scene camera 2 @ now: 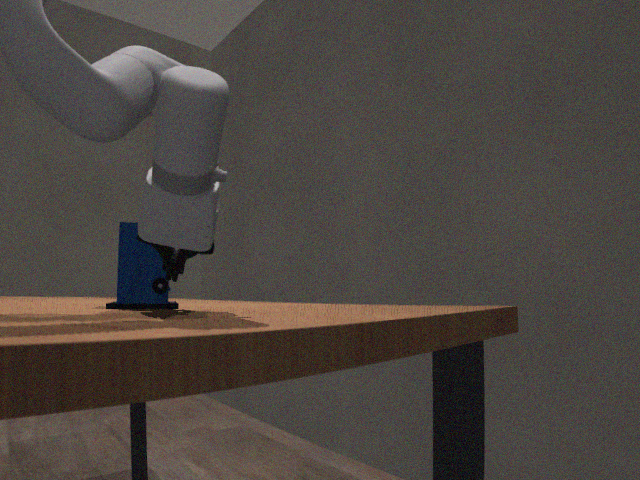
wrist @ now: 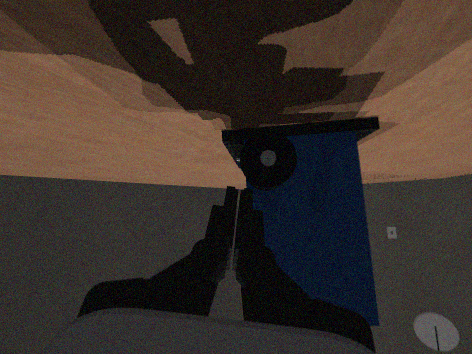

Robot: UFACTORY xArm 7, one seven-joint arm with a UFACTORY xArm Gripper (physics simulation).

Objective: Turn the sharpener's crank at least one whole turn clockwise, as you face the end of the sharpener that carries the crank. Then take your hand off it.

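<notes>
The blue sharpener [scene camera 2: 129,263] [wrist: 325,210] stands upright on its black base [scene camera 2: 112,305] [wrist: 300,128]. Its crank's round black knob [scene camera 2: 160,285] [wrist: 268,158] has a grey centre and is low, close above the base, at the right part of the body in the scene view. The blue crank arm cannot be told from the blue body. My gripper [scene camera 2: 174,279] [wrist: 237,204] is shut with nothing between its fingers. It points down, and its fingertips are just above and right of the knob in the scene view; whether they touch it I cannot tell.
The sharpener stands on a wooden table [scene camera 2: 361,322] [wrist: 75,125], with the arm's shadow across its top. The table's right corner shows in the scene view. A small white plate [wrist: 391,232] and a pale disc [wrist: 430,331] are on the grey wall.
</notes>
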